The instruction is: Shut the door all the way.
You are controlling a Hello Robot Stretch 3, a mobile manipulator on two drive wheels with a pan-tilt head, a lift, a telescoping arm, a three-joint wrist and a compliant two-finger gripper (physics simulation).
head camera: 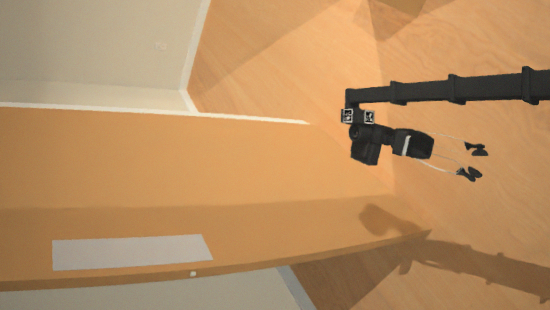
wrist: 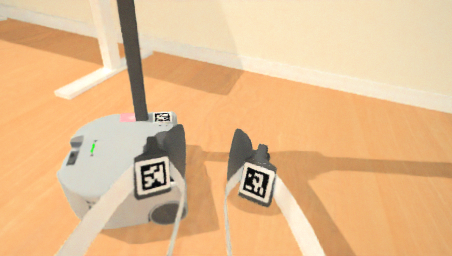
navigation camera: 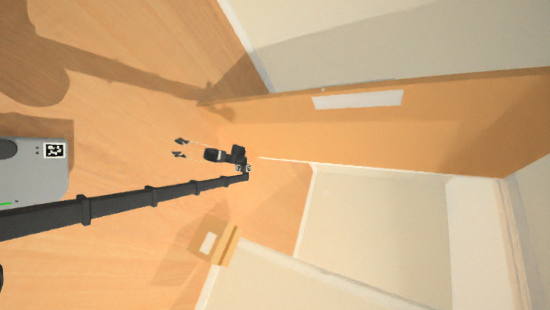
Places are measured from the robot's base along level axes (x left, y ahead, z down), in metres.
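Where they show: gripper, fingertip midpoint: [head camera: 485,165] [navigation camera: 172,146]; robot's base, link origin: [navigation camera: 1,148].
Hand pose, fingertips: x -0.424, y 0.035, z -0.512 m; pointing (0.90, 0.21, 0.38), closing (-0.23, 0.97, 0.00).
Each offset is from my fingertips to the top centre of the thing. "pt": to the spot under its first point.
The orange-brown door [head camera: 150,160] [navigation camera: 360,132] stands open, with a gap beside it. A pale rectangular plate @[dx -0.522, dy +0.261, dz -0.831 m] [head camera: 130,253] [navigation camera: 358,99] lies on its face, and a small white latch piece @[pt dx -0.457, dy +0.311, dz -0.488 m] [head camera: 193,274] [navigation camera: 323,90] shows on its edge. My gripper [head camera: 474,161] [navigation camera: 179,148] [wrist: 208,145] is open with nothing between its fingers. It points back toward my base, away from the door. In the head and navigation views, my wrist is close to the door's free end; I cannot tell whether they touch. The door does not show in the wrist view.
My telescoping arm [head camera: 425,89] [navigation camera: 120,204] is extended toward the doorway. A cardboard box @[dx -0.583, dy -0.794, dz +0.233 m] [navigation camera: 229,245] stands by the wall end across the opening. My grey base [navigation camera: 30,172] [wrist: 110,172] stands on the wooden floor. A white stand foot [wrist: 85,83] is behind it, near a wall [wrist: 325,40].
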